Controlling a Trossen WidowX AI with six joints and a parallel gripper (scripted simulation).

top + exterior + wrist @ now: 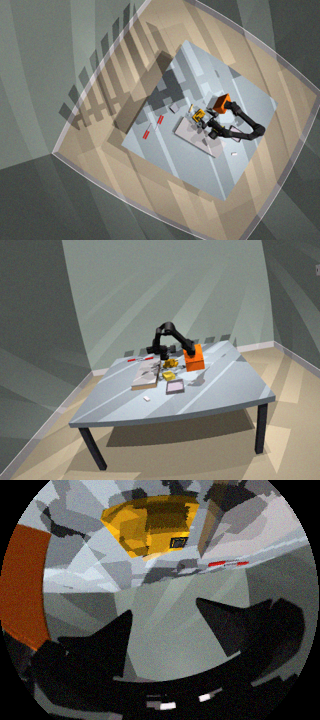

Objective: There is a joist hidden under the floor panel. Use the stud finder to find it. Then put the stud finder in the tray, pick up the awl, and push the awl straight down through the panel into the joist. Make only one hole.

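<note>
Right now my gripper tip is 90 mm above the yellow stud finder, 20 mm short of it and 10 mm to the right of it. From my gripper tip the other things lie so: square window 80 mm below, 30 mm ahead; then awl 130 mm below, 90 mm to the right, 20 mm ahead; then grey block 230 mm to the right, 120 mm below, 80 mm ahead.
</note>
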